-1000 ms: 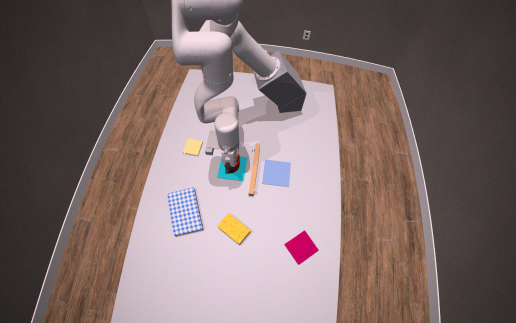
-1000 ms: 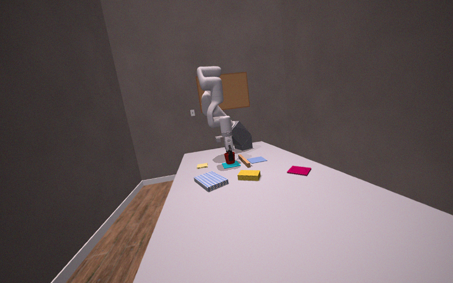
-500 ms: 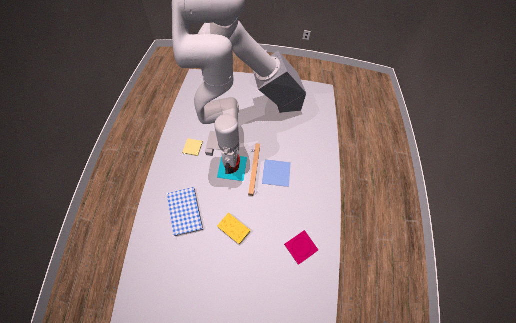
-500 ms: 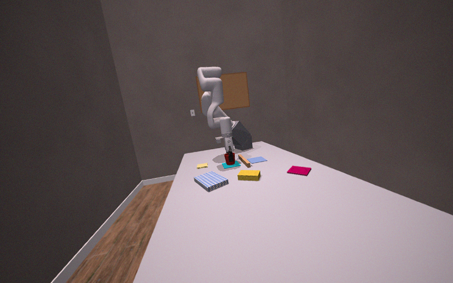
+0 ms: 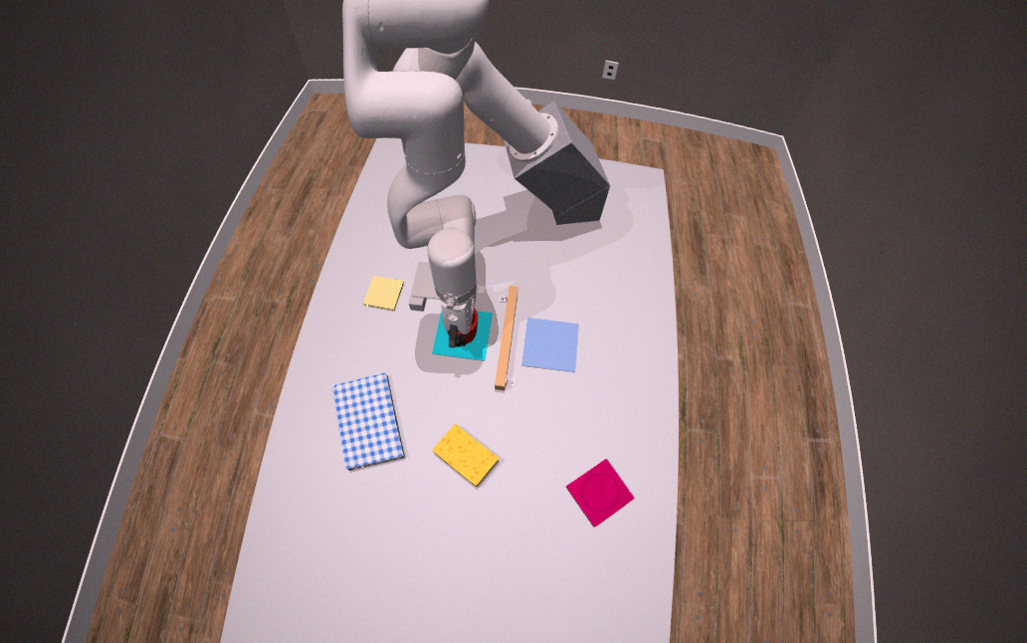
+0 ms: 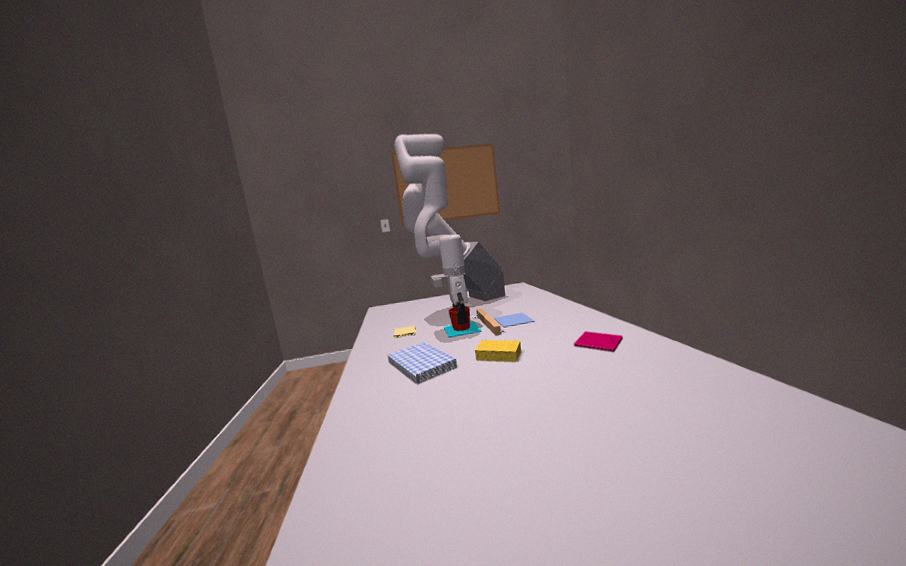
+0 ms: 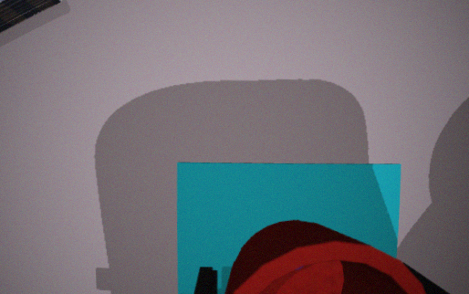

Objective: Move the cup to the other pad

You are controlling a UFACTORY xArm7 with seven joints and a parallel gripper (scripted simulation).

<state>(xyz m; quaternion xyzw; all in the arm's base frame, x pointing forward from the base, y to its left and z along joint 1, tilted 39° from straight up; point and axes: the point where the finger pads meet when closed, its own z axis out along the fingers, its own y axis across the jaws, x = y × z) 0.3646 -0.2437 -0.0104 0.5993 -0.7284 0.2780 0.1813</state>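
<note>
The red cup is 20 mm below my hand. Round my hand: wooden rail: 100 mm to the left, 40 mm below, 20 mm ahead; then cyan pad: 60 mm below; then light blue pad: 190 mm to the left, 60 mm below, 40 mm ahead.
</note>
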